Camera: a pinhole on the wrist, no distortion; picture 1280 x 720 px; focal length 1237.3 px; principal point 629.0 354.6 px. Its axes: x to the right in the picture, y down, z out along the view. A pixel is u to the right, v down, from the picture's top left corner.
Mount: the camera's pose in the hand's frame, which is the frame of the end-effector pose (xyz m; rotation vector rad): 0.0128 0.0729 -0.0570 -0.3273 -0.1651 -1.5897
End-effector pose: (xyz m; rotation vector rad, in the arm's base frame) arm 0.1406 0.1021 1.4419 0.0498 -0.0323 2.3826
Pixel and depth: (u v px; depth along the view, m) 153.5 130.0 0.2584
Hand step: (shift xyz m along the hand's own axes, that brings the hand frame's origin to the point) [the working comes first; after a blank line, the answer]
In the camera's frame: -0.0993 -0.0469 0.2584

-0.0046 0.2485 0.1614
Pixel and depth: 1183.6 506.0 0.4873
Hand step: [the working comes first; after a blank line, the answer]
In the camera's frame: 0.2184 0.0596 0.4873

0.1200 0.0107 0.4659
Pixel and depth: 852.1 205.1 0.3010
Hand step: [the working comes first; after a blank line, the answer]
In the camera's frame: 0.0543 -0.0364 0.3010

0.0077 0.1148 0.2481
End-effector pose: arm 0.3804 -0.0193 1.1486 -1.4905 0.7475 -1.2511
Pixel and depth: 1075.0 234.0 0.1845
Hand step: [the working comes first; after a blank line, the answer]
In the camera's frame: 0.0665 -0.0180 0.1845

0.0133 0.0668 0.1398
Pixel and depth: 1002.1 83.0 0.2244
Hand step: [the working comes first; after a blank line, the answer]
In the camera's frame: 0.0677 -0.0493 0.2244

-0.0135 0.0794 0.1810
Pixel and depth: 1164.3 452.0 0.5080
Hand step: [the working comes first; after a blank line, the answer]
In the camera's frame: 0.2198 0.0400 0.5080

0.1026 0.0167 0.4877
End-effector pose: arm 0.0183 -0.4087 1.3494 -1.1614 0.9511 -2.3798
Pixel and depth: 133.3 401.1 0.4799
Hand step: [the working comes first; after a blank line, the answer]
In the camera's frame: -0.1923 0.0180 0.4799

0.0852 0.4012 0.3362
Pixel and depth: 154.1 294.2 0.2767
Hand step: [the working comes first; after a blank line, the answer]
In the camera's frame: -0.1062 -0.0135 0.2767

0.0307 0.2589 0.1734
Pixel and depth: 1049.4 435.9 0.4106
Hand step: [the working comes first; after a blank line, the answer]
In the camera's frame: 0.1395 0.0270 0.4106

0.0808 0.0640 0.3720
